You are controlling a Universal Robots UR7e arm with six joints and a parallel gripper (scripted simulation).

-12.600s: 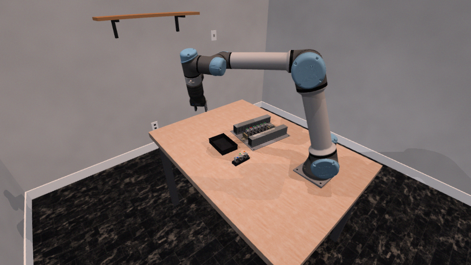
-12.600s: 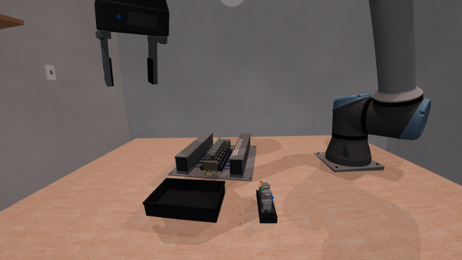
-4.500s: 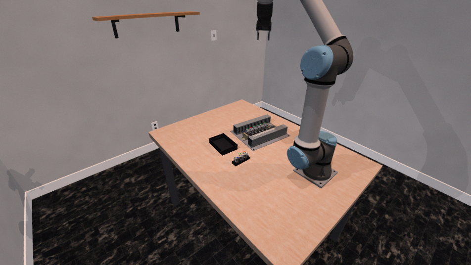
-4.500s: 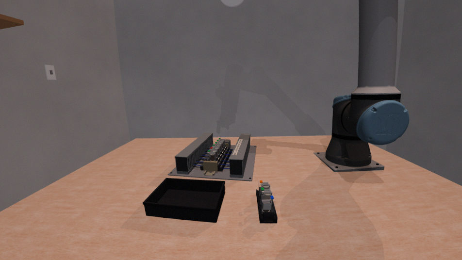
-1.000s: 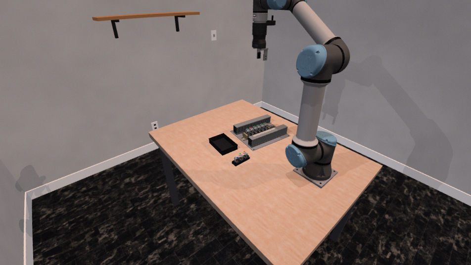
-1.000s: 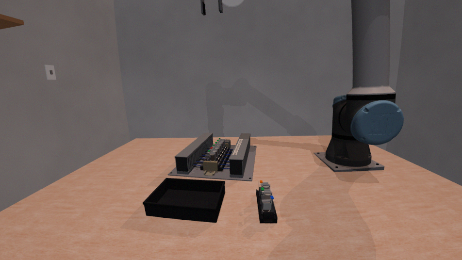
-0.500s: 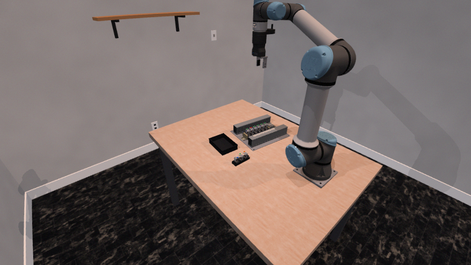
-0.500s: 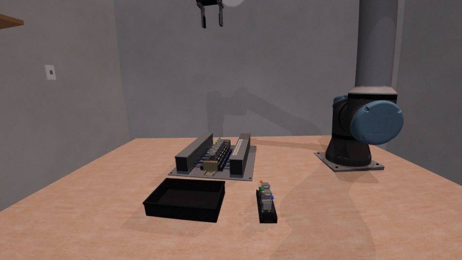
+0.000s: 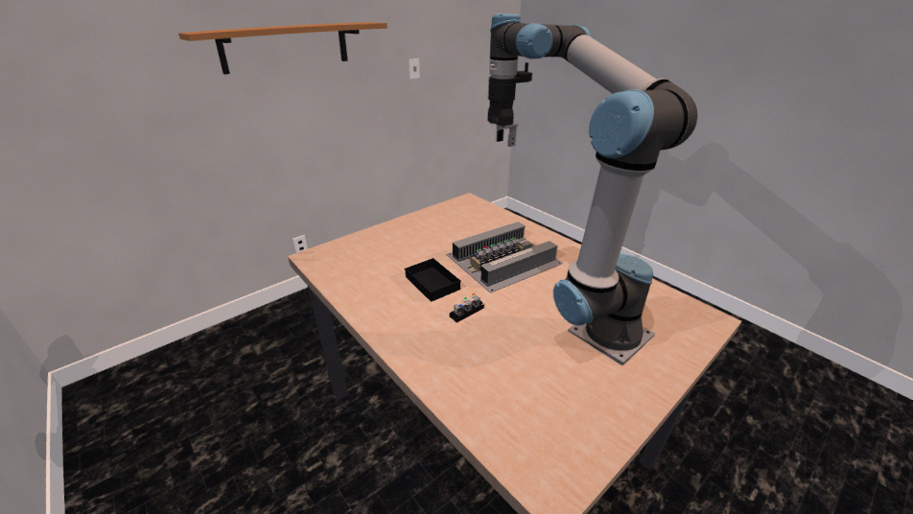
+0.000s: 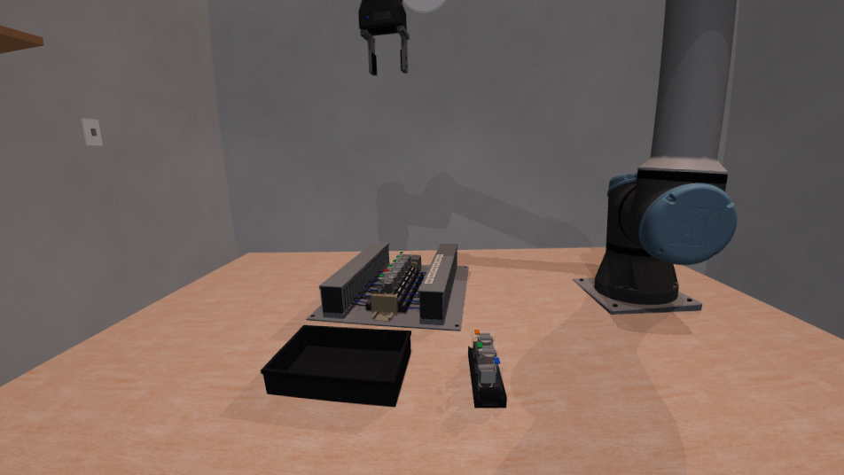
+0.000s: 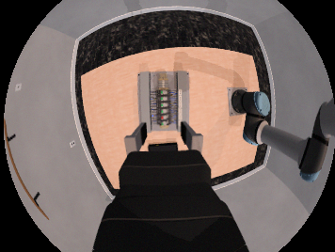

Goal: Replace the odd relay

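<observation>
Right now the relay is 10 mm ahead of my hand, 50 mm to the left of it and 390 mm below it. The rest, counted from my hand: black tray (50 mm ahead, 260 mm to the left, 420 mm below).
</observation>
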